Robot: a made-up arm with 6 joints.
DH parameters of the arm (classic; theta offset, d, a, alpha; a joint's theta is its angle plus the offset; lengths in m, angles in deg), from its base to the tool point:
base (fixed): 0 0 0 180
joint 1: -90 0.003 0.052 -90
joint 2: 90 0.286 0.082 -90
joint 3: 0 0.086 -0.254 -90
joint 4: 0 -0.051 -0.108 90
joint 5: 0 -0.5 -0.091 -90
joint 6: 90 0.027 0.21 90
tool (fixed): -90 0.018 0 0
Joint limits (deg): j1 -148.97..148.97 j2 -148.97..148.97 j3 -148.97..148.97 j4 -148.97..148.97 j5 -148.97..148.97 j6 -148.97..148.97
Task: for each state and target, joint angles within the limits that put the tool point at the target. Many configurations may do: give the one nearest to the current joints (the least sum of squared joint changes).
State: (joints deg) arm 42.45 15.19 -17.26 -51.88 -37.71 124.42
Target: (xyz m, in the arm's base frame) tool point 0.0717 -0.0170 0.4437
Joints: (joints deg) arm 44.41 71.42 -41.85 -45.48 -57.13 103.57
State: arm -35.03 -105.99 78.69 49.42 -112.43 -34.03
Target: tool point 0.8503 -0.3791 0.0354
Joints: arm -17.48 -124.45 24.77 41.59 -110.21 -33.83
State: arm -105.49 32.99 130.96 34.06 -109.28 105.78
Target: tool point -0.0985 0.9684 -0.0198
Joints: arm -82.47 21.28 97.05 51.38 -95.90 108.90
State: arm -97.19 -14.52 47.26 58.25 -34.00 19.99
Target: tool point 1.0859 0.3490 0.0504
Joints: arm -51.96 -51.12 51.55 101.47 -25.60 29.55
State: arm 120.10 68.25 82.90 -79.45 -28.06 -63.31
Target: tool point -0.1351 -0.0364 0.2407
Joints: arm 114.56 67.94 71.93 -62.54 -32.26 -71.14
